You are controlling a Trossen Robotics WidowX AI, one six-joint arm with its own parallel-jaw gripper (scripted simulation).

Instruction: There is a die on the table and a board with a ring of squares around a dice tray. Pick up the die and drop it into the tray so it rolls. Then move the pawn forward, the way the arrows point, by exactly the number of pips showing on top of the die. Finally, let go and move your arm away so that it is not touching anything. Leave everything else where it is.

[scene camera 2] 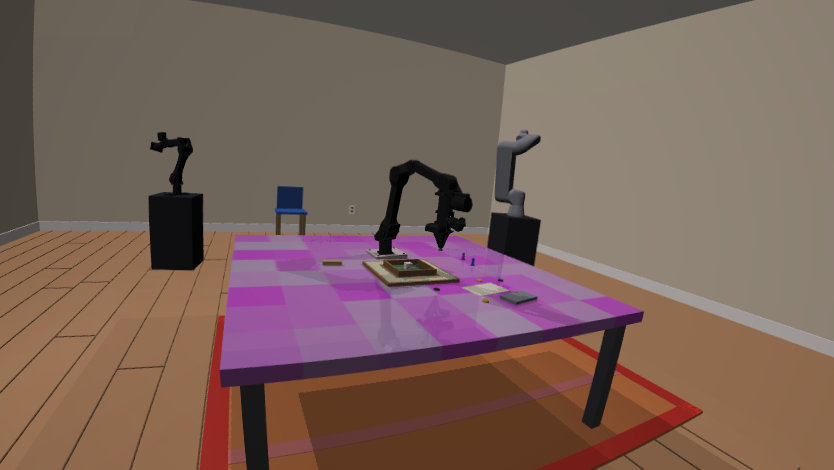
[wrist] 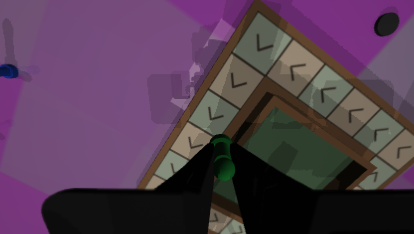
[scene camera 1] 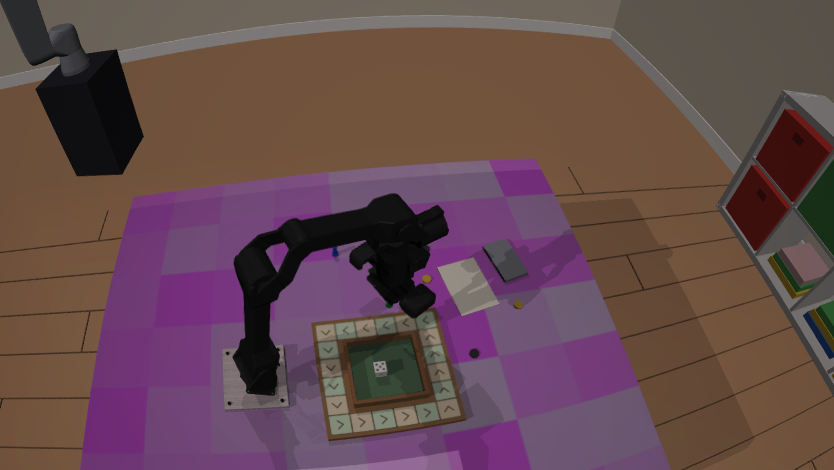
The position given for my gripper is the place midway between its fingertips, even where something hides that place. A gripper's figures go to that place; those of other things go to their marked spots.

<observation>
My gripper (scene camera 1: 389, 302) is 1.02 m from the lens. A paper sheet (scene camera 1: 470, 290) is 1.19 m from the lens.
</observation>
